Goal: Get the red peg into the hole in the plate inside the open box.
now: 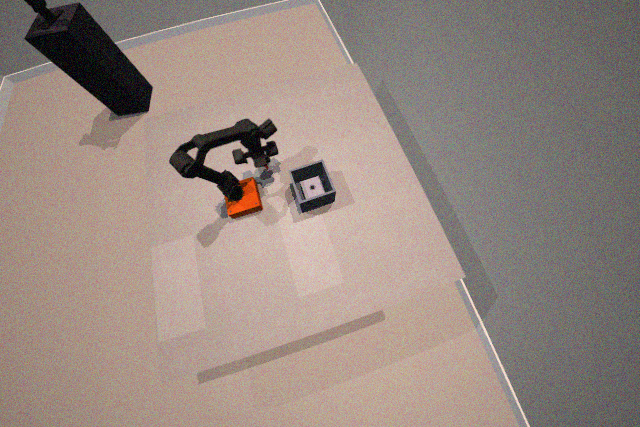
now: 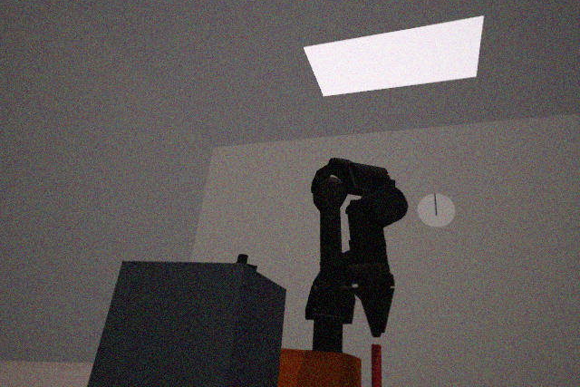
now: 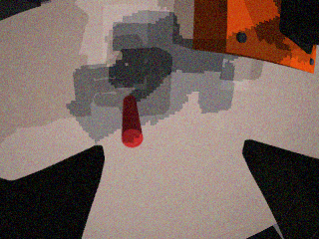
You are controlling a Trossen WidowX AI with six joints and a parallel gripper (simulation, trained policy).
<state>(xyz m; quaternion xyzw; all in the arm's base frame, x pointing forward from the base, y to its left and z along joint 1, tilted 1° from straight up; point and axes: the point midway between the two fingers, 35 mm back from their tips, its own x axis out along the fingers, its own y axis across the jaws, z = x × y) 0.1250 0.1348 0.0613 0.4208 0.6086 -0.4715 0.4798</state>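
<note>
The red peg is 3 cm ahead of my gripper tip and 6 cm below it. Also, from my gripper tip: light grey plate: 23 cm ahead, 16 cm to the right, 5 cm below.
</note>
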